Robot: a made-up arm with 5 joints. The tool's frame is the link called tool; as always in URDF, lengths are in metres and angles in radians. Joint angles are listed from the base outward.
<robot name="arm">
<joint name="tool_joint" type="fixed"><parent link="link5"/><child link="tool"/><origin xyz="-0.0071 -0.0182 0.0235" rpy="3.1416 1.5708 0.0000"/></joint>
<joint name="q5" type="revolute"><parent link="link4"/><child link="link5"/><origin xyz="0.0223 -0.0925 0.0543" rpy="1.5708 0.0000 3.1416"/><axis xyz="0 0 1"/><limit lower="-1.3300" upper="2.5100"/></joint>
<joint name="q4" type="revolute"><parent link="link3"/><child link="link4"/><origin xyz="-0.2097 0.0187 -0.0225" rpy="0.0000 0.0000 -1.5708"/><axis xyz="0 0 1"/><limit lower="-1.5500" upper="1.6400"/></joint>
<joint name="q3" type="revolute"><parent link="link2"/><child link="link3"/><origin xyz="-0.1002 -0.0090 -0.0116" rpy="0.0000 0.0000 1.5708"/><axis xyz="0 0 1"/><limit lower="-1.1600" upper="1.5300"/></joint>
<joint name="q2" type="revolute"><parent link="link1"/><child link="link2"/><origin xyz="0.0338 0.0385 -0.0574" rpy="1.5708 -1.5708 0.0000"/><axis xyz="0 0 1"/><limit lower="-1.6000" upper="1.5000"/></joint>
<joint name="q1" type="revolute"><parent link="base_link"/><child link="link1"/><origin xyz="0.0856 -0.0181 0.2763" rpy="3.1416 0.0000 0.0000"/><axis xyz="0 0 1"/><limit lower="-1.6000" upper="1.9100"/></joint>
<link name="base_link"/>
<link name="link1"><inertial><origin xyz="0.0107 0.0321 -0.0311"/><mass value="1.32"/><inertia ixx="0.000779" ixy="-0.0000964" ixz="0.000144" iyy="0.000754" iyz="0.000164" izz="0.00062"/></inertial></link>
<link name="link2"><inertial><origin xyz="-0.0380 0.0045 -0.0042"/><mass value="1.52"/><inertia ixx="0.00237" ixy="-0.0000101" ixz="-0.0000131" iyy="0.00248" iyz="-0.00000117" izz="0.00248"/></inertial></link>
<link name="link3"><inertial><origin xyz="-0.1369 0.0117 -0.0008"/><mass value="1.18"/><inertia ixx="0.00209" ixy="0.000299" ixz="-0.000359" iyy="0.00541" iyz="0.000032" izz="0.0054"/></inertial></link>
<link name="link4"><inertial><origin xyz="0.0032 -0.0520 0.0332"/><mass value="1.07"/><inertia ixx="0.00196" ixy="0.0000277" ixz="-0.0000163" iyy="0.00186" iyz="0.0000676" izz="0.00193"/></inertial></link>
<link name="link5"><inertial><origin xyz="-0.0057 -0.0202 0.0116"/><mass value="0.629"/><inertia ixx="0.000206" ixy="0" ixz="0" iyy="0.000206" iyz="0" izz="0.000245"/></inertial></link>
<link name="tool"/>
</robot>
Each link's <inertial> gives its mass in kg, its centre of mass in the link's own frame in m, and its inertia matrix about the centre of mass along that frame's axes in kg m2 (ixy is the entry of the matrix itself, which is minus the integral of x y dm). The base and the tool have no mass. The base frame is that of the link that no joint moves.
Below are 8 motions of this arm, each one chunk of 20 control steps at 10 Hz.
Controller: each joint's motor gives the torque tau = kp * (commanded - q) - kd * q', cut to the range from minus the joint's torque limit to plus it. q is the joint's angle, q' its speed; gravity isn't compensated. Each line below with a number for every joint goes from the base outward.
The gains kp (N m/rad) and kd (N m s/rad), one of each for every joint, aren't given. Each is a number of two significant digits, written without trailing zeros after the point. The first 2 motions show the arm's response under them.
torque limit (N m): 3.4 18 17 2.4 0.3
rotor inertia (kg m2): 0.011 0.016 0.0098 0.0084 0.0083
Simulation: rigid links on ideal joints. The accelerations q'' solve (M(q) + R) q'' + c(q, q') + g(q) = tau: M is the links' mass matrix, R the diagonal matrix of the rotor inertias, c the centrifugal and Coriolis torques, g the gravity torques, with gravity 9.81 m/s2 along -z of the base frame. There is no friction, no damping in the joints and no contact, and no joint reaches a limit. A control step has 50 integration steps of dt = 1/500 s. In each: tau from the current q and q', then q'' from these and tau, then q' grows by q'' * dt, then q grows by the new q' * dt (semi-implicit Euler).
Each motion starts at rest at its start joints. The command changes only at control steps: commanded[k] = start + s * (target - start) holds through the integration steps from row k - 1 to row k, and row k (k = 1, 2, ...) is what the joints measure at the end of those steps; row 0 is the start. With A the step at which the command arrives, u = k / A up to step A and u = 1 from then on. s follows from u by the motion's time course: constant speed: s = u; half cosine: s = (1 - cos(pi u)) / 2; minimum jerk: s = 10 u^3 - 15 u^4 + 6 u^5; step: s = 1 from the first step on.
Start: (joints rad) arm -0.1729 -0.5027 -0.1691 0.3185 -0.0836
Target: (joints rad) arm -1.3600 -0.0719 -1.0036 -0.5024 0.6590
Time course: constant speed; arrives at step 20
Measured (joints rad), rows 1 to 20:
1: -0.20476 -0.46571 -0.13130 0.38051 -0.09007
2: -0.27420 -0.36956 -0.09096 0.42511 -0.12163
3: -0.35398 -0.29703 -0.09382 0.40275 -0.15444
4: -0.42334 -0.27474 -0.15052 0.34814 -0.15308
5: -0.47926 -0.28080 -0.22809 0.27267 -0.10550
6: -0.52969 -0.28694 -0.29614 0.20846 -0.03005
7: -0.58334 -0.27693 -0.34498 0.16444 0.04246
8: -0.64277 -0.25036 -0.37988 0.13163 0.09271
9: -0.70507 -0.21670 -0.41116 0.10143 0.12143
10: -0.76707 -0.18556 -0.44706 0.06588 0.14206
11: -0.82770 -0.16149 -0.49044 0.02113 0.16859
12: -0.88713 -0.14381 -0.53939 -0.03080 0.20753
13: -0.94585 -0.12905 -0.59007 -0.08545 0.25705
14: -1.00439 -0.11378 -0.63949 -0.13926 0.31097
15: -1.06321 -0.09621 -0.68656 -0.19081 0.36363
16: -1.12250 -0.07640 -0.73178 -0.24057 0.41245
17: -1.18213 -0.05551 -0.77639 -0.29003 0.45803
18: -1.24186 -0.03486 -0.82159 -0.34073 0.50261
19: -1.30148 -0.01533 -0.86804 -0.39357 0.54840
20: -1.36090 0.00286 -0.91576 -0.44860 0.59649
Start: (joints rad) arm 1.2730 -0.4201 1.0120 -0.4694 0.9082
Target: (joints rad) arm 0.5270 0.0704 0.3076 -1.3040 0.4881
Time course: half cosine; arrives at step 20
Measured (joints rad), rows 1 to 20:
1: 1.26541 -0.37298 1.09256 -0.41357 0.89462
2: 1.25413 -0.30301 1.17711 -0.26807 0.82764
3: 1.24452 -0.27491 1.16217 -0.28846 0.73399
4: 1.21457 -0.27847 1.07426 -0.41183 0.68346
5: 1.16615 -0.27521 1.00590 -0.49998 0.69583
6: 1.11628 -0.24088 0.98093 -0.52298 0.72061
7: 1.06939 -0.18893 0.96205 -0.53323 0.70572
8: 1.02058 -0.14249 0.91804 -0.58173 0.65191
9: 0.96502 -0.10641 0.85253 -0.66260 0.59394
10: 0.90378 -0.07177 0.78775 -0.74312 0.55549
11: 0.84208 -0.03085 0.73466 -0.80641 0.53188
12: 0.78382 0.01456 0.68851 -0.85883 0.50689
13: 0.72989 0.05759 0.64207 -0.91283 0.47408
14: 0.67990 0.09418 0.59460 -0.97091 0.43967
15: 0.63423 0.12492 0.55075 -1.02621 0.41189
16: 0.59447 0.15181 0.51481 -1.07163 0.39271
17: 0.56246 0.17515 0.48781 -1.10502 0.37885
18: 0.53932 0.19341 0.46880 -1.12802 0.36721
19: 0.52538 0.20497 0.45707 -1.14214 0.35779
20: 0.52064 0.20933 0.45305 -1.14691 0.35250
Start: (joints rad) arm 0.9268 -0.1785 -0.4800 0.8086 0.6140
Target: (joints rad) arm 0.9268 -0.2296 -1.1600 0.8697 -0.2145
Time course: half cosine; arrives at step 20
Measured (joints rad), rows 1 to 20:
1: 0.93360 -0.14769 -0.40838 0.90451 0.59162
2: 0.93299 -0.05717 -0.32481 0.97807 0.51763
3: 0.92175 -0.00457 -0.30915 0.96665 0.43324
4: 0.91465 -0.01870 -0.36626 0.95145 0.37909
5: 0.91890 -0.06189 -0.44414 0.93969 0.35613
6: 0.92911 -0.09464 -0.50676 0.94652 0.33755
7: 0.93387 -0.10403 -0.55130 0.96607 0.29726
8: 0.93003 -0.09931 -0.59131 0.98093 0.23140
9: 0.92432 -0.09604 -0.63925 0.98979 0.15335
10: 0.92266 -0.10248 -0.69835 0.99613 0.07738
11: 0.92473 -0.11733 -0.76408 1.00127 0.01011
12: 0.92700 -0.13502 -0.82962 1.00686 -0.04912
13: 0.92774 -0.15076 -0.89004 1.01355 -0.10405
14: 0.92764 -0.16278 -0.94345 1.02046 -0.15692
15: 0.92740 -0.17188 -0.98995 1.02656 -0.20682
16: 0.92723 -0.17965 -1.02998 1.03120 -0.25097
17: 0.92726 -0.18694 -1.06320 1.03425 -0.28677
18: 0.92751 -0.19356 -1.08852 1.03600 -0.31291
19: 0.92779 -0.19866 -1.10459 1.03687 -0.32929
20: 0.92798 -0.20136 -1.11036 1.03713 -0.33641

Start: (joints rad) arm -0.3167 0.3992 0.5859 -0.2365 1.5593
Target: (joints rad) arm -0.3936 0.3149 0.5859 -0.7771 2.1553
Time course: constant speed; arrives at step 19
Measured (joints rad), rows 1 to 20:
1: -0.32441 0.46139 0.63452 -0.23873 1.56607
2: -0.32861 0.51765 0.70767 -0.15223 1.58188
3: -0.31980 0.52601 0.71299 -0.17112 1.60371
4: -0.32331 0.49825 0.66824 -0.26427 1.63270
5: -0.33889 0.47144 0.64322 -0.32329 1.67285
6: -0.34938 0.47010 0.65724 -0.32829 1.71884
7: -0.34864 0.48181 0.68114 -0.32022 1.76007
8: -0.34527 0.48470 0.68753 -0.33849 1.79260
9: -0.34862 0.47542 0.67738 -0.37992 1.82123
10: -0.35697 0.46420 0.66891 -0.41843 1.85253
11: -0.36384 0.45937 0.67125 -0.44136 1.88848
12: -0.36682 0.45942 0.67865 -0.45708 1.92652
13: -0.36848 0.45826 0.68246 -0.47837 1.96372
14: -0.37185 0.45347 0.68107 -0.50737 1.99932
15: -0.37697 0.44730 0.67889 -0.53754 2.03438
16: -0.38204 0.44253 0.67939 -0.56379 2.07004
17: -0.38603 0.43940 0.68188 -0.58713 2.10661
18: -0.38942 0.43635 0.68388 -0.61130 2.14363
19: -0.39313 0.43232 0.68438 -0.63784 2.18053
20: -0.39526 0.42960 0.68103 -0.63873 2.20613

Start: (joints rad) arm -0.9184 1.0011 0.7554 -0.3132 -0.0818
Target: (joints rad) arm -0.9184 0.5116 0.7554 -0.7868 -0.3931
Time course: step
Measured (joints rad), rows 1 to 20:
1: -0.89574 0.70337 0.86853 -0.63176 -0.26162
2: -0.91147 0.57565 0.72111 -0.80532 -0.46796
3: -0.94520 0.53996 0.72370 -0.81371 -0.51478
4: -0.94063 0.59074 0.80732 -0.68357 -0.49408
5: -0.90715 0.63022 0.85896 -0.60768 -0.49136
6: -0.89999 0.62363 0.83500 -0.65130 -0.49853
7: -0.91705 0.59640 0.78927 -0.71647 -0.48935
8: -0.92893 0.58436 0.78143 -0.72845 -0.46836
9: -0.92499 0.59558 0.80386 -0.69329 -0.45936
10: -0.91515 0.60856 0.82152 -0.66737 -0.46954
11: -0.91277 0.60881 0.81735 -0.67495 -0.48327
12: -0.91743 0.60111 0.80406 -0.69472 -0.48585
13: -0.92128 0.59663 0.79963 -0.70107 -0.47873
14: -0.92058 0.59901 0.80528 -0.69224 -0.47263
15: -0.91779 0.60302 0.81109 -0.68358 -0.47326
16: -0.91674 0.60373 0.81080 -0.68433 -0.47723
17: -0.91787 0.60167 0.80705 -0.69001 -0.47910
18: -0.91913 0.60010 0.80522 -0.69266 -0.47778
19: -0.91912 0.60053 0.80652 -0.69059 -0.47596
20: -0.91834 0.60172 0.80835 -0.68785 -0.47578

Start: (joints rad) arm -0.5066 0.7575 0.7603 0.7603 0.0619
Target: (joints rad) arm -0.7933 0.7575 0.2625 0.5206 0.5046
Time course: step
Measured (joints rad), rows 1 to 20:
1: -0.60814 0.90679 0.38827 0.54346 0.15133
2: -0.79583 0.82506 0.20545 0.25128 0.43122
3: -0.88409 0.78151 0.21864 0.39816 0.66424
4: -0.84952 0.85685 0.32866 0.50260 0.70379
5: -0.76524 0.90746 0.38159 0.54070 0.59608
6: -0.75535 0.89170 0.34584 0.51005 0.48121
7: -0.79029 0.85862 0.29850 0.45024 0.45634
8: -0.81148 0.84640 0.29355 0.45264 0.49867
9: -0.80505 0.86055 0.31844 0.48402 0.53629
10: -0.78892 0.87493 0.33476 0.49868 0.53740
11: -0.78464 0.87390 0.32861 0.49055 0.51999
12: -0.79138 0.86538 0.31614 0.47641 0.51108
13: -0.79714 0.86136 0.31323 0.47451 0.51562
14: -0.79645 0.86427 0.31892 0.48167 0.52205
15: -0.79272 0.86811 0.32359 0.48633 0.52227
16: -0.79119 0.86839 0.32269 0.48476 0.51868
17: -0.79254 0.86632 0.31953 0.48117 0.51689
18: -0.79412 0.86509 0.31842 0.48026 0.51819
19: -0.79417 0.86565 0.31967 0.48187 0.51994
20: -0.79328 0.86665 0.32096 0.48322 0.52007

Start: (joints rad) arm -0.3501 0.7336 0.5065 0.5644 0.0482
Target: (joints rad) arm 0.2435 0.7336 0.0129 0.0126 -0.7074
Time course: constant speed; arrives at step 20
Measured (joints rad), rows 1 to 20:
1: -0.33213 0.80048 0.50646 0.44170 0.04891
2: -0.29123 0.83196 0.50749 0.44183 0.03310
3: -0.25415 0.83276 0.48162 0.44441 -0.01500
4: -0.22997 0.82765 0.44520 0.38794 -0.06776
5: -0.20668 0.82427 0.41696 0.36120 -0.10984
6: -0.17661 0.82921 0.40202 0.35050 -0.14931
7: -0.14264 0.83730 0.38771 0.33524 -0.19380
8: -0.11112 0.84132 0.36616 0.31250 -0.24101
9: -0.08310 0.84187 0.34085 0.28591 -0.28563
10: -0.05541 0.84283 0.31755 0.26234 -0.32675
11: -0.02585 0.84605 0.29746 0.24271 -0.36723
12: 0.00497 0.85027 0.27797 0.22337 -0.40910
13: 0.03540 0.85370 0.25696 0.20209 -0.45177
14: 0.06483 0.85608 0.23472 0.17955 -0.49376
15: 0.09389 0.85829 0.21265 0.15743 -0.53453
16: 0.12332 0.86101 0.19135 0.13632 -0.57459
17: 0.15322 0.86413 0.17041 0.11559 -0.61447
18: 0.18319 0.86717 0.14922 0.09452 -0.65419
19: 0.21294 0.86991 0.12764 0.07302 -0.69347
20: 0.24248 0.87247 0.10593 0.05145 -0.73218

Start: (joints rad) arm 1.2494 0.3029 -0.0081 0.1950 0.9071
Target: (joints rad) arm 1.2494 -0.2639 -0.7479 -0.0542 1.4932
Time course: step
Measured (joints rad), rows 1 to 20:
1: 1.25011 0.29573 -0.35956 0.40832 0.93157
2: 1.22118 -0.01271 -0.59675 0.07628 1.08769
3: 1.22808 -0.27019 -0.79481 -0.17281 1.37424
4: 1.28793 -0.40543 -0.86292 -0.20843 1.57801
5: 1.27670 -0.39491 -0.82323 -0.16708 1.62343
6: 1.26047 -0.29465 -0.72053 -0.03276 1.57056
7: 1.24483 -0.17661 -0.61187 0.10851 1.49054
8: 1.23457 -0.10060 -0.54878 0.18292 1.42516
9: 1.23402 -0.09033 -0.55254 0.17601 1.39151
10: 1.24176 -0.12892 -0.59944 0.11572 1.39278
11: 1.25144 -0.18199 -0.64976 0.05422 1.41902
12: 1.25657 -0.21947 -0.67835 0.02131 1.45122
13: 1.25610 -0.22860 -0.67978 0.02107 1.47276
14: 1.25292 -0.21430 -0.66217 0.04421 1.47706
15: 1.24930 -0.19077 -0.63934 0.07329 1.46769
16: 1.24679 -0.17198 -0.62353 0.09263 1.45334
17: 1.24622 -0.16529 -0.62017 0.09603 1.44217
18: 1.24738 -0.16999 -0.62692 0.08701 1.43830
19: 1.24917 -0.18017 -0.63721 0.07405 1.44128
20: 1.25048 -0.18924 -0.64497 0.06461 1.44755

